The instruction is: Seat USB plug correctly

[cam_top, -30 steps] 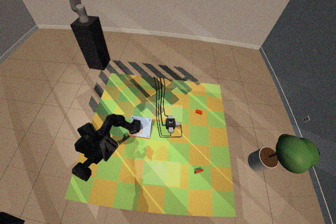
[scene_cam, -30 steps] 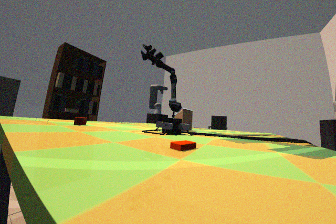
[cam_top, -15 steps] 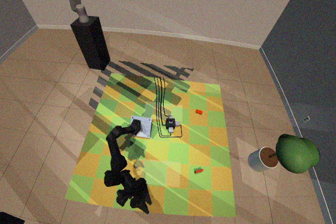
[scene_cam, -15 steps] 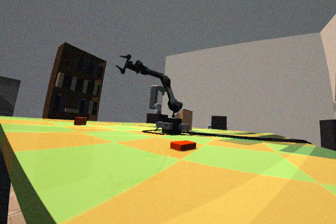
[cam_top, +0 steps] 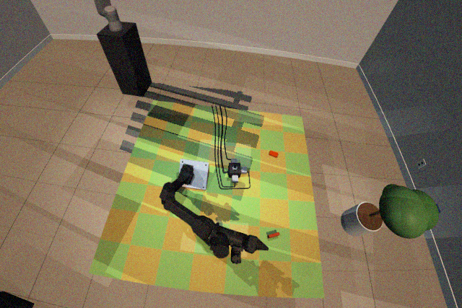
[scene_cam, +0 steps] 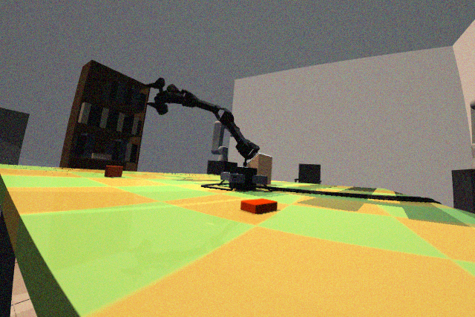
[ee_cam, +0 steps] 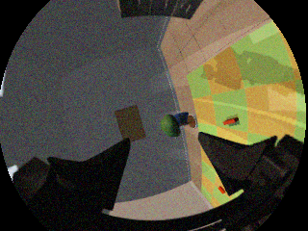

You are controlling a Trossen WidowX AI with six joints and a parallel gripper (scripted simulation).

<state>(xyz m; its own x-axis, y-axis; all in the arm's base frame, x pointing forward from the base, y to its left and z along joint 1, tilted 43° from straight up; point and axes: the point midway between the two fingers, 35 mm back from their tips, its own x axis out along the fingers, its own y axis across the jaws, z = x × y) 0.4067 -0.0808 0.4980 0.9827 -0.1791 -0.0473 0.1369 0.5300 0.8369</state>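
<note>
Right now the USB plug is 49 cm to the left of my gripper tip, 29 cm below it and 17 cm behind it.
</note>
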